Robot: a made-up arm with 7 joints.
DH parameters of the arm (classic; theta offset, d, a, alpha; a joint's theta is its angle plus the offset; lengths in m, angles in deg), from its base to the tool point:
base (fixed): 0 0 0 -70
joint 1: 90 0 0 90
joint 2: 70 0 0 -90
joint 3: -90 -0.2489 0.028 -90
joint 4: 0 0 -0.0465 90
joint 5: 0 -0.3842 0 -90
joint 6: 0 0 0 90
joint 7: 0 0 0 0
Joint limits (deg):
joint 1: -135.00..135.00
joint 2: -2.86..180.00
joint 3: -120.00..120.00
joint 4: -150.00..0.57
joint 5: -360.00..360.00
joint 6: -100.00..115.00
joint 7: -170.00..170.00
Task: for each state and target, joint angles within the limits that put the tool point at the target. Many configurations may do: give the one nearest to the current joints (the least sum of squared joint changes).
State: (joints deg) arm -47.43 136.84 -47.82 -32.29 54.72 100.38 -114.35
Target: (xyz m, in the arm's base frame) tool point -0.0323 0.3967 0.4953
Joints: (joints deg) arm -23.83 147.89 -39.23 -22.78 54.72 100.38 -114.35
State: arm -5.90 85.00 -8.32 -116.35 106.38 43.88 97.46
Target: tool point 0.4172 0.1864 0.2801
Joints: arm -56.44 76.17 -6.67 -80.64 106.38 43.88 97.46
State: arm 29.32 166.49 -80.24 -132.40 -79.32 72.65 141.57
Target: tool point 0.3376 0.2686 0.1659
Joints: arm 7.71 180.00 -37.85 -102.98 -79.32 72.65 141.57
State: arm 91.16 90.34 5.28 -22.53 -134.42 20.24 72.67
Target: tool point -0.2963 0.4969 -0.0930
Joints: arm 109.29 84.50 1.96 -60.87 -134.42 20.24 72.67
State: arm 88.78 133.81 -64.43 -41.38 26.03 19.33 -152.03
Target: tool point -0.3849 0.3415 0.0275
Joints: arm 95.90 112.68 -71.49 -87.45 26.03 19.33 -152.03
